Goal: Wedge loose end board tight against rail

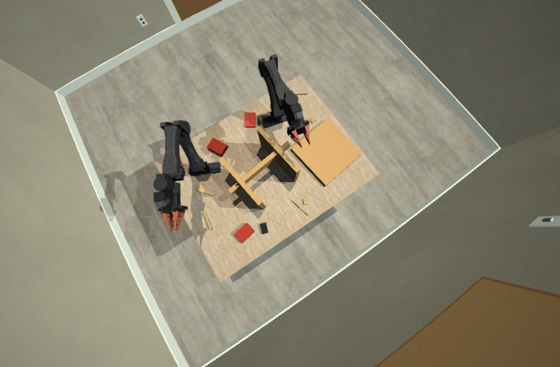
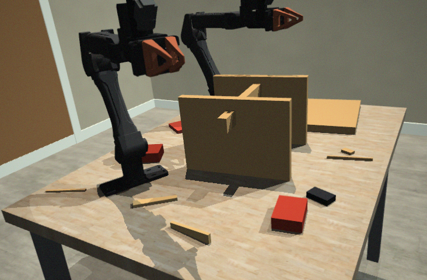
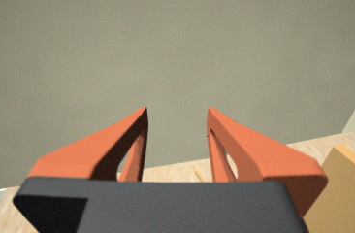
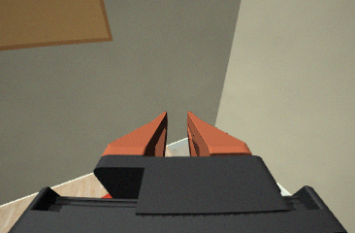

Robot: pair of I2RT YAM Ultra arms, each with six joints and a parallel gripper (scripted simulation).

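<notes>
My right hand is 470 mm to the right of the rail, 230 mm above it and 60 mm past it. From my right hand the other things lie so: flat panel: 890 mm to the left, 400 mm below, 60 mm ahead; then black block: 400 mm below, 280 mm to the left, 210 mm ahead.
</notes>
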